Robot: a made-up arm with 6 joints.
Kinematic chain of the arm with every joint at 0, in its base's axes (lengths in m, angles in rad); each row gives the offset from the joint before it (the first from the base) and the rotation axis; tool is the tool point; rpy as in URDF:
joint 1: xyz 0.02 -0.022 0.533 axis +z
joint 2: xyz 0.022 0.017 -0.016 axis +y
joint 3: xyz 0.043 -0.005 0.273 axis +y
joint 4: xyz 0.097 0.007 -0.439 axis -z
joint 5: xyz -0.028 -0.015 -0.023 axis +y
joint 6: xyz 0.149 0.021 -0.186 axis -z
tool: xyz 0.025 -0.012 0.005 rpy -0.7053 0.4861 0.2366
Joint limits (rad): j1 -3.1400..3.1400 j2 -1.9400..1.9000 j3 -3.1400..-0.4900 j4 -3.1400..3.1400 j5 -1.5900..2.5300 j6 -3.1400..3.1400
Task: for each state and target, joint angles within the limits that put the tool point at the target. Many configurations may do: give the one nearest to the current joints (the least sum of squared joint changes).
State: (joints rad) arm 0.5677 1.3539 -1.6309 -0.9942 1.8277 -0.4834
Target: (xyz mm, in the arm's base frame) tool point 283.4 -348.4 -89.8
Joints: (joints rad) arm -0.3355 1.5579 -1.6511 -1.2392 1.9009 -0.4581
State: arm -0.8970 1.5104 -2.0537 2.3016 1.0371 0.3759
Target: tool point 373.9 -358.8 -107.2
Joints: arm -0.8787 1.1775 -1.3014 2.2408 0.7805 0.4350
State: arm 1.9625 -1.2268 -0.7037 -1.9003 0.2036 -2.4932
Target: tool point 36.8 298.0 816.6
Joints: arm 1.2165 -1.5534 -0.4900 -2.3862 -0.2141 -2.4821
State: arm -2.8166 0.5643 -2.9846 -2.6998 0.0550 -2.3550
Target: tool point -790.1 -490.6 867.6
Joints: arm -2.5958 1.0187 -2.7934 -2.7858 0.6515 -2.1288
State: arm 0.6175 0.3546 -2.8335 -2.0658 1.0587 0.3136
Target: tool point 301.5 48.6 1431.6
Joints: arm 0.7243 0.3882 -3.1096 -2.0484 1.4076 0.3814
